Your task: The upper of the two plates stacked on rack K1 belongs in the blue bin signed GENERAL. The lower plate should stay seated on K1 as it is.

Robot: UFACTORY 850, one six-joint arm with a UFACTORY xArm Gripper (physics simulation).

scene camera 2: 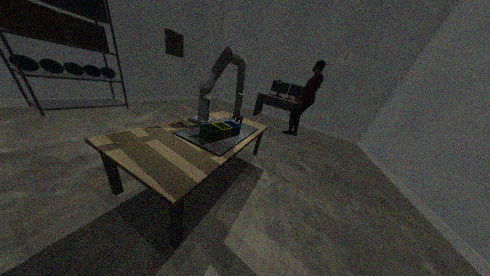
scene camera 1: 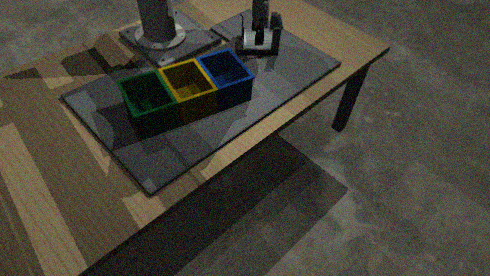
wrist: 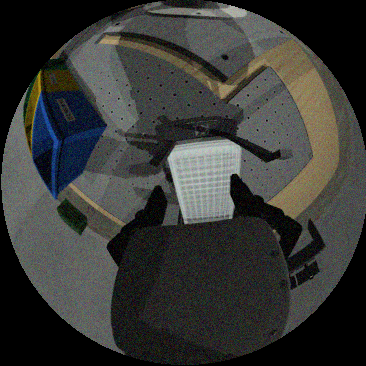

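A pale, ribbed plate (scene camera 1: 249,40) (wrist: 206,162) stands in the dark rack K1 (scene camera 1: 275,36) (wrist: 200,128). The two stacked plates cannot be told apart, and the rack's label is not readable. My gripper (scene camera 1: 259,41) (wrist: 196,188) is open and points down at the rack. In the wrist view its fingertips are on either side of the plate's lower part, with nothing gripped; whether they touch it is unclear. The blue bin (scene camera 1: 225,85) (scene camera 2: 233,128) (wrist: 80,150), signed on its side, stands beside the rack; the visible part of its inside shows no plate.
The yellow bin (scene camera 1: 192,106) (wrist: 56,81) and green bin (scene camera 1: 155,120) adjoin the blue bin in a row on the dark perforated board (scene camera 1: 295,65) (wrist: 170,90). The arm's base (scene camera 1: 160,37) stands behind them. A person (scene camera 2: 311,90) stands beyond the table near a desk.
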